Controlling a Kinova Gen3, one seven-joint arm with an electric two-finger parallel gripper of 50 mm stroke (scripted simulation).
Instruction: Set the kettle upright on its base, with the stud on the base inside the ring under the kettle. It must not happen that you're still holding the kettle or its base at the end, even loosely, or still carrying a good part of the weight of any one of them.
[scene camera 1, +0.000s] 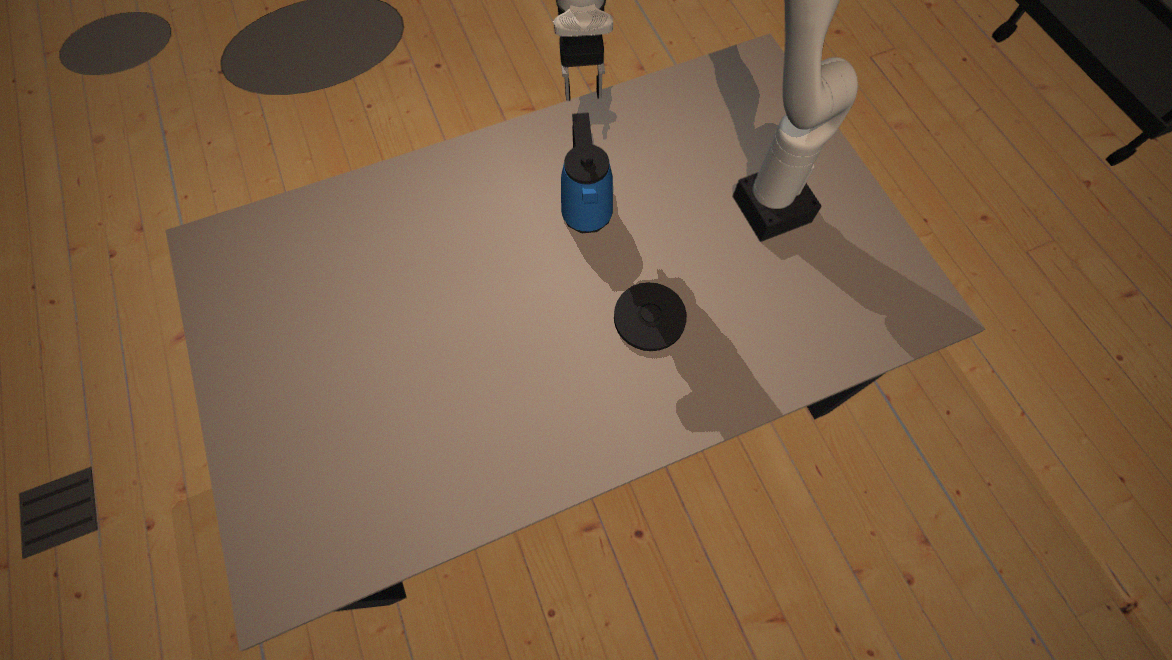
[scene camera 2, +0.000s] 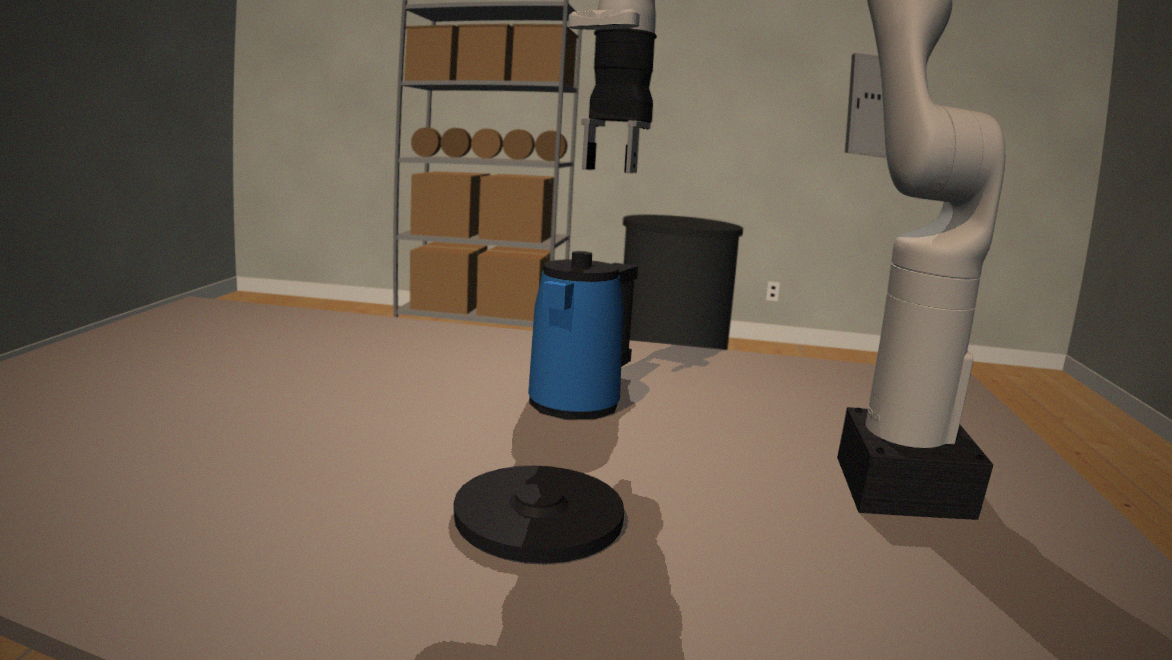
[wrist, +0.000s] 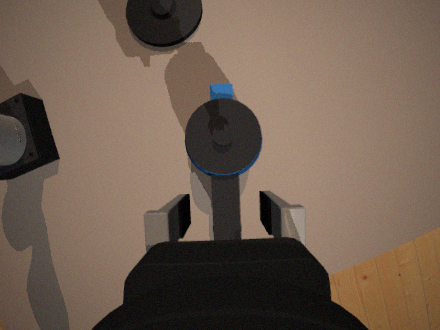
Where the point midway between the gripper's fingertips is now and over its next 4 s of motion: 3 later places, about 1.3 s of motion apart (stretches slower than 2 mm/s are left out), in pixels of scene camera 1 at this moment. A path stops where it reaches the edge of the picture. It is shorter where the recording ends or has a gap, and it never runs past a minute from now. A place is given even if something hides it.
My gripper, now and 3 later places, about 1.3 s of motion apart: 583, 95; 583, 131; 583, 148; 584, 140
